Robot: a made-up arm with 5 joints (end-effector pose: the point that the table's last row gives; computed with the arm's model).
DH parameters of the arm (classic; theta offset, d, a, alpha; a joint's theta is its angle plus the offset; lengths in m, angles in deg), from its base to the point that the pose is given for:
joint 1: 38.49 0 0.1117 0
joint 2: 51.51 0.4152 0.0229 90
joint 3: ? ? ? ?
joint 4: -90 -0.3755 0.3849 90
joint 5: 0 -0.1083 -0.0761 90
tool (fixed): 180 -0.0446 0 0
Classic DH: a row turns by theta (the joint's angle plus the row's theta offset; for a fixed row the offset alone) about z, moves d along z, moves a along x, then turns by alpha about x.
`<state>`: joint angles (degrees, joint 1 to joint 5).
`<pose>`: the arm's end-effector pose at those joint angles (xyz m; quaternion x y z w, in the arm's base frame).
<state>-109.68 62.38 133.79 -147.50 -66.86</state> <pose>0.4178 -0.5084 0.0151 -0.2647 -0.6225 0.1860 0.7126</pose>
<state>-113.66 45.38 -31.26 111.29 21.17</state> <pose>0.6144 -0.4000 0.5871 0.4233 0.0977 0.9006 0.0146</pose>
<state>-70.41 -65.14 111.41 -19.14 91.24</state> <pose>-0.1315 0.2853 0.2650 0.2157 0.7760 0.4643 0.3685</pose>
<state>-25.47 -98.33 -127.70 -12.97 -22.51</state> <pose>0.3377 -0.0456 0.1835 -0.2535 0.8673 -0.4204 0.0825</pose>
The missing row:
joint 3: 0 0.279 0.0259 90
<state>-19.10 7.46 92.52 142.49 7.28</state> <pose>0.6140 -0.3976 0.5250 0.2571 0.6459 -0.6916 0.1962</pose>
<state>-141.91 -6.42 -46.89 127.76 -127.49</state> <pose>-0.3184 -0.8733 0.4093 -0.3769 0.5805 0.6224 0.3655</pose>
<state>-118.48 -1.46 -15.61 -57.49 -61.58</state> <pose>-0.0862 -0.0252 0.7573 0.2603 0.5503 -0.4428 0.6583</pose>
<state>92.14 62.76 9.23 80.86 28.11</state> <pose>-0.5047 -0.0386 0.8363 0.1092 -0.1243 0.5913 0.7893</pose>
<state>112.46 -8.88 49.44 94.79 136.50</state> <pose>-0.1474 0.4754 1.0372 0.0399 -0.6882 0.0878 0.7190</pose>
